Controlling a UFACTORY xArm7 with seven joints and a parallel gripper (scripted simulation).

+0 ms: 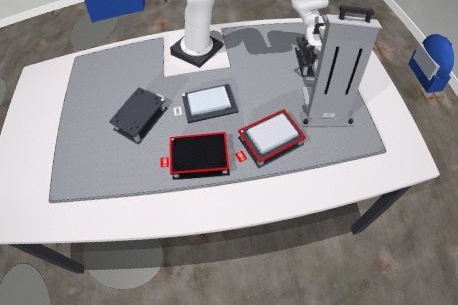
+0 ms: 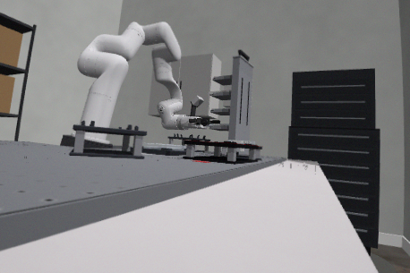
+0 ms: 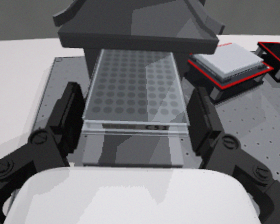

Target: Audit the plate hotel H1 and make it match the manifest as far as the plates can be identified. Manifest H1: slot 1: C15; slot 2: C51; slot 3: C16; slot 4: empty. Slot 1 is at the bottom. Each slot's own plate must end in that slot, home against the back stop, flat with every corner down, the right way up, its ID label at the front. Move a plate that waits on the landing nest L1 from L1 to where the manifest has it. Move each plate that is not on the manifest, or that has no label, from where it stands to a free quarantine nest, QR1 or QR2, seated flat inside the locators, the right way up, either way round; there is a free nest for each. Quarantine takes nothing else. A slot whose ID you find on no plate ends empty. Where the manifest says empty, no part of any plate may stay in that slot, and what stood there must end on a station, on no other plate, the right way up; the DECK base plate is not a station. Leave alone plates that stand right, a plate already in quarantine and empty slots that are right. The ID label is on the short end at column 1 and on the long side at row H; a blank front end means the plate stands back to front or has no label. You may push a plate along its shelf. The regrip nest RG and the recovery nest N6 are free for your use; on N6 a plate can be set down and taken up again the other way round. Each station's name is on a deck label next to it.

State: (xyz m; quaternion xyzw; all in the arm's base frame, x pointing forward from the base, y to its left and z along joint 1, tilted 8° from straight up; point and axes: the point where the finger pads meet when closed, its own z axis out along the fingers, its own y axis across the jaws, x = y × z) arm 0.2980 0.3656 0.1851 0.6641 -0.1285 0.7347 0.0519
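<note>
Right now the plate labelled C16 is 5 cm ahead of my hand, 1 cm to the right of it and 13 cm above it. Also, from my hand: RG label (22 cm behind, 6 cm to the left, 13 cm below); H1 label (3 cm ahead, 9 cm to the left, 13 cm below); white plate (17 cm ahead, 25 cm to the right, 9 cm below).
</note>
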